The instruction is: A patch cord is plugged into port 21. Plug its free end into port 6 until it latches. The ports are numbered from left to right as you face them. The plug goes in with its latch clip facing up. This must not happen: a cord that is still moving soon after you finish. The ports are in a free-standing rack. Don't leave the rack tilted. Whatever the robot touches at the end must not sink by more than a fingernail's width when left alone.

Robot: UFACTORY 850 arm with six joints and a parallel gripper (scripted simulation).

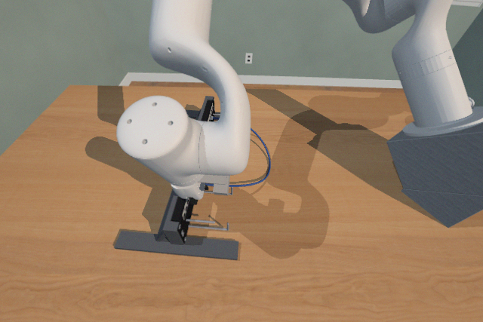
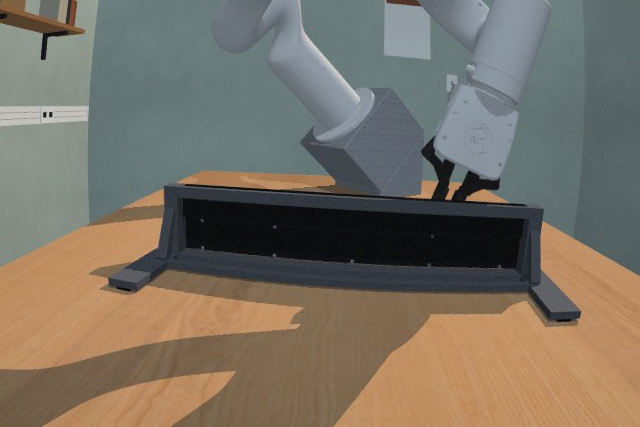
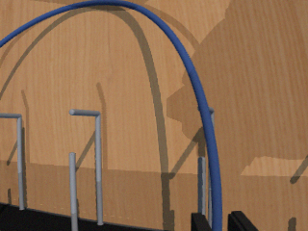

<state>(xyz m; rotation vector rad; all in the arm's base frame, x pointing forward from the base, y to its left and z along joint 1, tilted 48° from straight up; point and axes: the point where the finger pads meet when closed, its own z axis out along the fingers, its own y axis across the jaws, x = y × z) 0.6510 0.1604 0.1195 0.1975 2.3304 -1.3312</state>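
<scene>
Right now my hand is 20 mm short of the clear plug, 10 mm to the left of it and 10 mm above it.
</scene>
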